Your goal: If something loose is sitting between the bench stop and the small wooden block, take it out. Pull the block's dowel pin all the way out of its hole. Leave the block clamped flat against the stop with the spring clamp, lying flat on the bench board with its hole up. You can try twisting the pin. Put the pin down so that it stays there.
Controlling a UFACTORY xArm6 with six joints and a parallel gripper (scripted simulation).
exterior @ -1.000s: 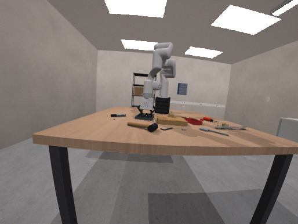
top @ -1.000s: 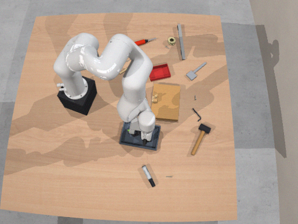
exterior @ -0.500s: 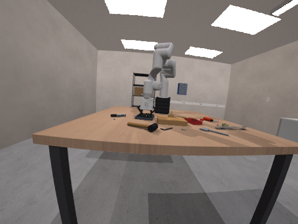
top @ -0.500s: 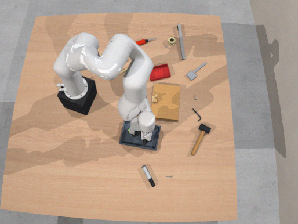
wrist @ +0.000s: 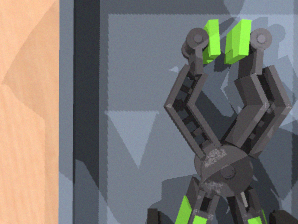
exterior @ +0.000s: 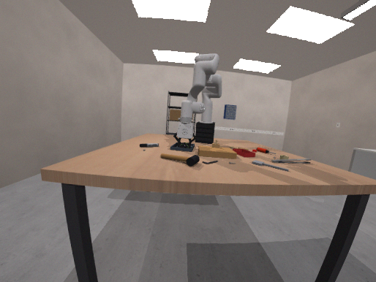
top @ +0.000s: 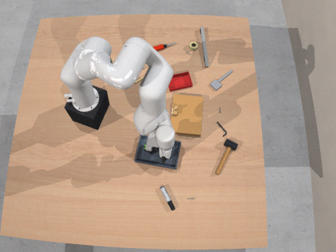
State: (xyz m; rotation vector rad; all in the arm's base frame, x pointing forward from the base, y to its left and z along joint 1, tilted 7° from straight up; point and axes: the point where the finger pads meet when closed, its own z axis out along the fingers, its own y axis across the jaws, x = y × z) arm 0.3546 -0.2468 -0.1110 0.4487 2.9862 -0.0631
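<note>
Right now the dark grey tray is 4 cm behind my hand and 1 cm below it. Round my hand: hex key (29 cm ahead, 7 cm to the left, 2 cm below); then small wooden block (7 cm ahead, 19 cm to the left, 2 cm above); then dowel pin (7 cm ahead, 19 cm to the left, 4 cm above).
</note>
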